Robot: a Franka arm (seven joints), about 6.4 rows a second.
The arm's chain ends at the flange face. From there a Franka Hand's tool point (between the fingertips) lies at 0.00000 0.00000 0.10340 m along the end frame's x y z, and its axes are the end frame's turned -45 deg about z.
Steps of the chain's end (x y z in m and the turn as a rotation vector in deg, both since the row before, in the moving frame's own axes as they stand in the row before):
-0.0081 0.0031 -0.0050 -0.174 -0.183 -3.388
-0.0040 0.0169 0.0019 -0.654 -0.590 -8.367
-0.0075 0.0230 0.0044 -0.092 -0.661 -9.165
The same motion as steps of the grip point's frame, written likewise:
-0.0084 -0.0035 -0.0050 0.006 -0.252 -3.388
-0.0164 0.0093 0.0019 -0.045 -0.880 -8.367
-0.0226 0.0103 0.0044 0.402 -0.532 -9.165

